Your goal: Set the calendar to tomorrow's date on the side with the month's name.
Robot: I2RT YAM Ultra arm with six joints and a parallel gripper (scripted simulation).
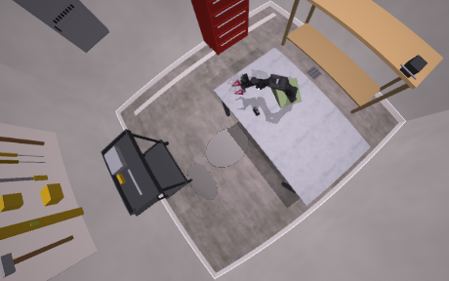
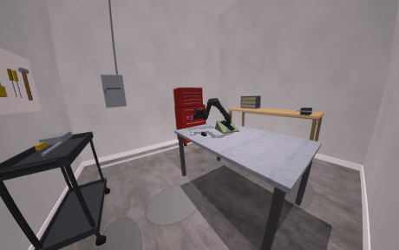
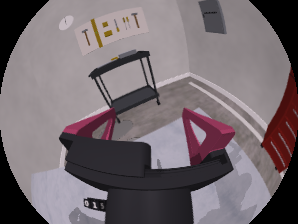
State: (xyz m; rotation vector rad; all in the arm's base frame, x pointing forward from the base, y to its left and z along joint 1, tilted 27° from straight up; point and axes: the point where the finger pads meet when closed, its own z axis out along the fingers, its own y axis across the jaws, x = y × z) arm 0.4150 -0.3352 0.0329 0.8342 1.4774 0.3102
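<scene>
My gripper is now 9 cm past the black calendar cube, 22 cm to the right of it and 16 cm above it.
</scene>
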